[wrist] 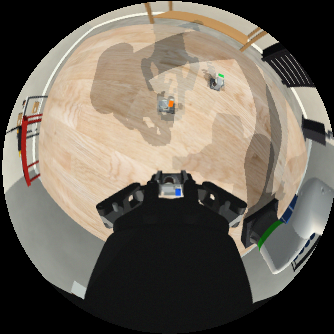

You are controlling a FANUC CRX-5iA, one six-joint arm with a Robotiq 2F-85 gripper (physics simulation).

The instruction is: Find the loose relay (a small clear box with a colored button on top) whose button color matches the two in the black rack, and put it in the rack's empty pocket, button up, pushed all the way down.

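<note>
My gripper (pixel 171 175) is shut on a small clear relay with a blue button (pixel 178 192), at the lower middle of the wrist view. The held relay is above the table, with its button facing the camera. A clear relay with an orange button (pixel 165 105) stands on the table above the gripper in the view. Another clear relay with a green button (pixel 217 81) is farther up and to the right. The black rack does not show in the wrist view.
The light wood table (pixel 100 135) lies below the gripper. The white arm (pixel 287 247) with a green band is at the lower right. A red frame (pixel 24 150) stands beyond the left edge. A wooden bench (pixel 200 22) and a black slatted object (pixel 286 64) are beyond the far edge.
</note>
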